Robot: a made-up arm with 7 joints.
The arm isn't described. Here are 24 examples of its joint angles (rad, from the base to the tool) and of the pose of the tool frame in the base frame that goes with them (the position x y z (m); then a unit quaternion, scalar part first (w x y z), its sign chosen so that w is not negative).
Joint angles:
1: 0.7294 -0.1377 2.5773 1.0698 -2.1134 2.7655 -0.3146
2: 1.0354 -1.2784 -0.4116 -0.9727 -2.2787 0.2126 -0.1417
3: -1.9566 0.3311 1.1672 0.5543 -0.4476 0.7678 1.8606
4: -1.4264 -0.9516 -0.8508 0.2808 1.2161 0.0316 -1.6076
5: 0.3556 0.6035 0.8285 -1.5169 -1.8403 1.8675 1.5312
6: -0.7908 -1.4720 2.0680 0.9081 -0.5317 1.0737 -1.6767
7: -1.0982 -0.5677 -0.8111 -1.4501 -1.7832 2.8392 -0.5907
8: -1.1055 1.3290 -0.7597 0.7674 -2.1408 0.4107 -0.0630
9: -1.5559 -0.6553 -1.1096 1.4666 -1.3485 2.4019 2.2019
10: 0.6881 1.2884 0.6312 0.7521 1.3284 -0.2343 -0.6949
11: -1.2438 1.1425 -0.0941 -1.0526 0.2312 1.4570 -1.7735
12: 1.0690 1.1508 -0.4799 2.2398 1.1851 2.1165 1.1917
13: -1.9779 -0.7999 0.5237 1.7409 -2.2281 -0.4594 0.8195
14: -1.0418 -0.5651 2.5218 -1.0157 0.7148 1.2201 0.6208
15: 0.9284 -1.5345 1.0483 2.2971 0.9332 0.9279 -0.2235
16: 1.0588 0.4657 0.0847 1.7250 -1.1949 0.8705 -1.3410
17: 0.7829 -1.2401 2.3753 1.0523 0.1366 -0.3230 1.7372
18: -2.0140 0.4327 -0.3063 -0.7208 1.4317 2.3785 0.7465
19: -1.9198 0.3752 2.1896 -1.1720 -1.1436 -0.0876 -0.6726
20: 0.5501 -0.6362 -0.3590 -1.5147 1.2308 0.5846 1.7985
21: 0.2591 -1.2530 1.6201 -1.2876 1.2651 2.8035 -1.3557
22: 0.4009 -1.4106 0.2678 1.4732 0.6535 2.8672 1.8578
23: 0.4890 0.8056 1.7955 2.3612 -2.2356 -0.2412 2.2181
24: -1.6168 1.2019 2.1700 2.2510 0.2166 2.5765 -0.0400
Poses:
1: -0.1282 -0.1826 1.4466 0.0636 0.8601 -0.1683 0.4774
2: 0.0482 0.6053 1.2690 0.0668 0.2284 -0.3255 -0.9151
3: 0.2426 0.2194 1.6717 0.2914 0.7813 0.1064 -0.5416
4: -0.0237 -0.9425 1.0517 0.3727 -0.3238 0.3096 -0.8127
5: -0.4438 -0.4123 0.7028 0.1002 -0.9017 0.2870 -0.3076
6: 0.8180 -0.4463 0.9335 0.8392 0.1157 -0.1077 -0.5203
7: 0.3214 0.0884 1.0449 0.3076 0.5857 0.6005 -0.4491
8: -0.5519 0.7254 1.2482 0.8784 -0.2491 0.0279 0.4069
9: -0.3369 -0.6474 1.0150 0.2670 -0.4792 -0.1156 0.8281
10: -0.7566 -0.2164 1.1954 0.8123 -0.1452 -0.4742 0.3068
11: -0.2746 0.7371 0.5023 0.5521 -0.2537 0.7695 -0.1969
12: 0.2290 -0.1719 1.0269 0.0448 -0.5909 -0.7754 -0.2180
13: 0.0141 -0.7949 0.6778 0.6550 0.4950 -0.1438 0.5526
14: 0.1300 -0.7455 1.0304 0.2081 0.7123 0.1411 0.6553
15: -0.1802 0.2908 0.4035 0.0569 0.8390 -0.5374 -0.0636
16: 0.0924 0.3075 1.4207 0.4558 -0.3730 -0.7495 -0.3023
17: 0.1760 0.6371 1.2486 0.1142 -0.9290 0.3452 0.0688
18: 0.2381 0.4964 1.2987 0.9093 0.1123 -0.4005 -0.0132
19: -0.4926 0.1166 1.3276 0.3306 0.3612 -0.1630 -0.8566
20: -0.1417 0.0984 1.3939 0.7554 -0.0177 0.5958 0.2722
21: 0.6631 -0.2237 0.8360 0.4325 -0.6268 -0.4598 0.4568
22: 0.5326 0.2498 0.3507 0.0308 0.6871 0.6836 -0.2444
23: -0.4635 0.2955 0.6356 0.7890 0.5745 -0.1956 -0.0956
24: 0.3108 0.3716 0.5922 0.7966 -0.2017 -0.1483 -0.5502
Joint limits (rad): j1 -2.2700..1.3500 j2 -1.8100..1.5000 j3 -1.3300..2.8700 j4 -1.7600..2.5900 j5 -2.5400..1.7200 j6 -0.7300..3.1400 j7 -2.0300..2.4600
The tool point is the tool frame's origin. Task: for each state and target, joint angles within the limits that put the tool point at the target. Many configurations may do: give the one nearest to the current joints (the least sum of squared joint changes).
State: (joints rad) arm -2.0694 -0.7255 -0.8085 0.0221 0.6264 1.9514 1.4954
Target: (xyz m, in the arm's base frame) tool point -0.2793 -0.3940 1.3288
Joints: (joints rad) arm -2.2283 -0.8291 -0.8021 -0.2973 0.5893 2.2890 1.4829
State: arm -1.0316 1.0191 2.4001 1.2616 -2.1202 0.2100 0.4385
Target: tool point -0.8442 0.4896 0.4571
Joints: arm -0.4788 1.2378 2.7312 1.1395 -2.1690 0.2588 0.4478
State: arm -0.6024 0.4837 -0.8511 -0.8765 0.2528 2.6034 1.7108
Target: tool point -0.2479 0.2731 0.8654
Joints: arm -0.3428 0.3207 -0.7796 -1.7289 0.0640 2.6177 1.6934
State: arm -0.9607 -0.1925 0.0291 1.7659 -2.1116 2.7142 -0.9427
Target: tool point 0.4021 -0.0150 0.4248
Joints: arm -0.5221 -1.1319 0.0664 2.3977 -2.2514 2.4679 -0.9491
